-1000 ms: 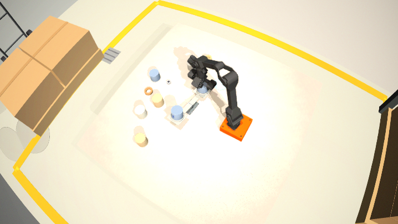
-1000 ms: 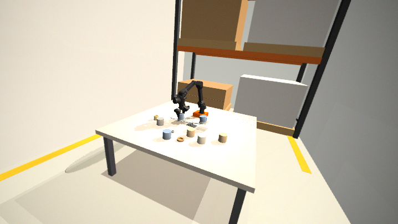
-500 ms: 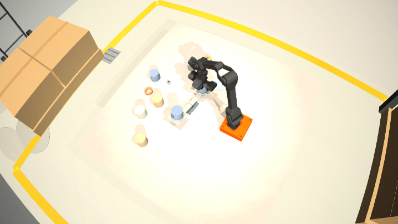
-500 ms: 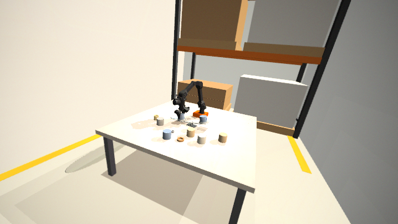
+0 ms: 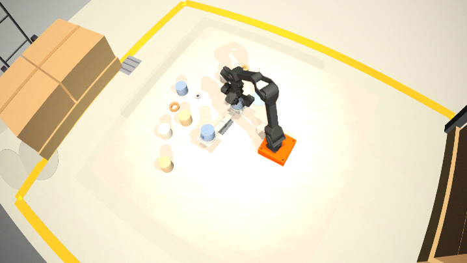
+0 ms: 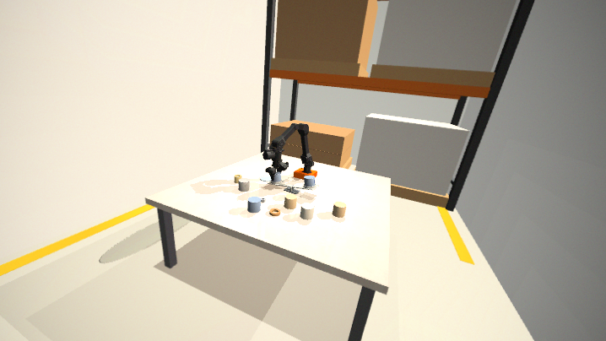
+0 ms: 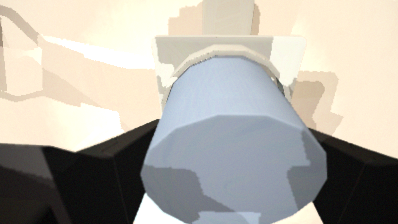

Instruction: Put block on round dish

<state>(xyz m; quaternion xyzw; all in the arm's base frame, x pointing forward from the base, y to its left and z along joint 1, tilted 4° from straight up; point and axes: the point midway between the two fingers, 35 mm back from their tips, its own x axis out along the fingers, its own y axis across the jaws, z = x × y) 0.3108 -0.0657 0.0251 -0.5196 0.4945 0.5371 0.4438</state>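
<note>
The pale blue round dish lies 12 cm to the right of my gripper tip, 5 cm below it and 4 cm behind it. The rest, counted from my gripper tip: balance 14 cm to the left, 1 cm below, 1 cm behind; small nut 23 cm ahead, 10 cm to the left, 4 cm below; pale grey block 1 cm below.
</note>
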